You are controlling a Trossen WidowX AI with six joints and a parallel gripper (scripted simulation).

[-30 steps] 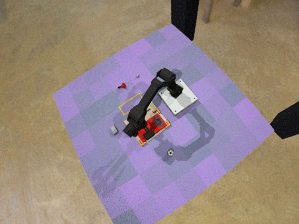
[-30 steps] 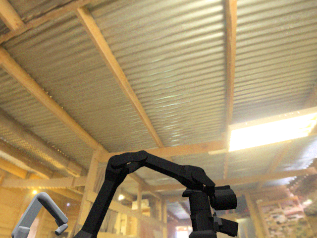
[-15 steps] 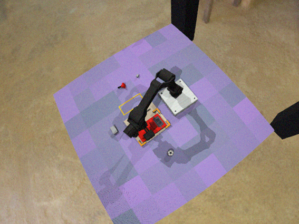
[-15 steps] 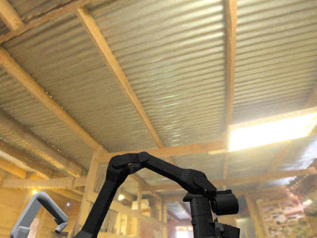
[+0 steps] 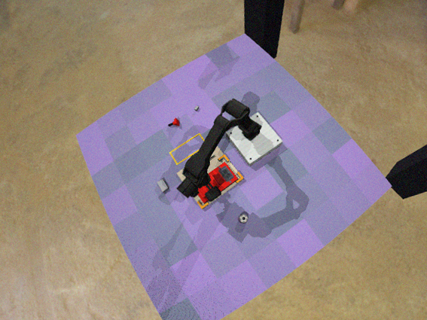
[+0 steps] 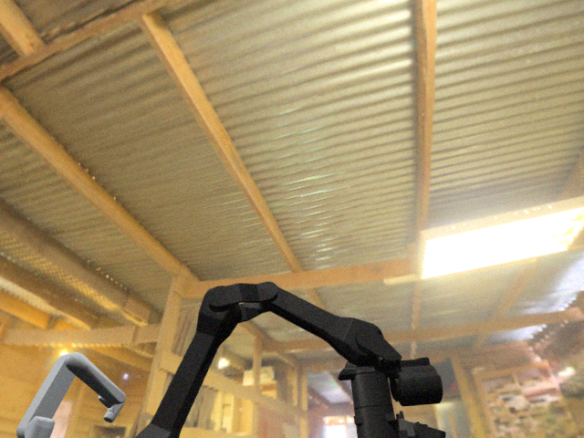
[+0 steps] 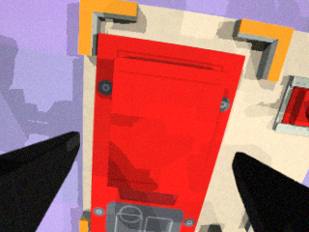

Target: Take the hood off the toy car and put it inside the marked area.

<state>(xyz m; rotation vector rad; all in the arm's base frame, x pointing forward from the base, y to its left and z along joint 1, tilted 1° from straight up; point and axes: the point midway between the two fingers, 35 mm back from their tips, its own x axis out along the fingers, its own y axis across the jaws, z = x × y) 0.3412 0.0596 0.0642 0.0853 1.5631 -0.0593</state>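
My gripper tip is now 30 mm above the red hood. Round my gripper tip: grey piece (250 mm behind, 390 mm to the right, 70 mm below).
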